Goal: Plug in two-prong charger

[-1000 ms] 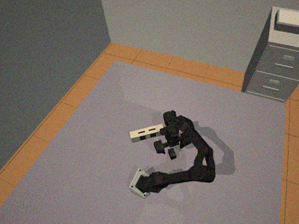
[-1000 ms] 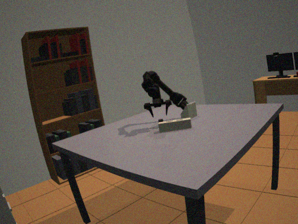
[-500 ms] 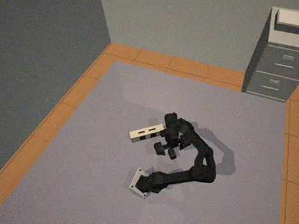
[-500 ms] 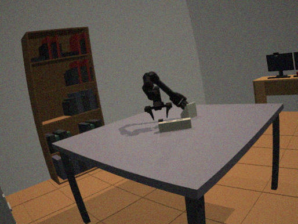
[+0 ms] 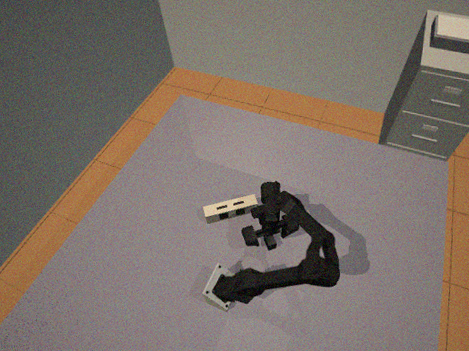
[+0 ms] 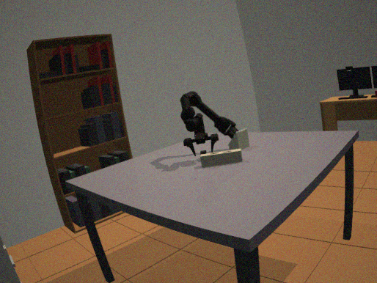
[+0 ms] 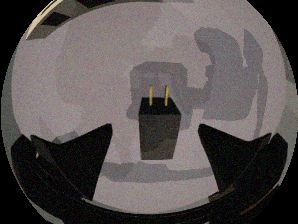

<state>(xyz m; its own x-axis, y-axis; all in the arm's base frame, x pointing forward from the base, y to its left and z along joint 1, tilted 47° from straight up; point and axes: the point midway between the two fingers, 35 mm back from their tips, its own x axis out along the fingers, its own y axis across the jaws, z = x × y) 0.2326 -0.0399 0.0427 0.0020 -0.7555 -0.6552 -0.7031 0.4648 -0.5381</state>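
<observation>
My gripper tip is 10 mm short of the dark charger and 10 mm to the right of it.
</observation>
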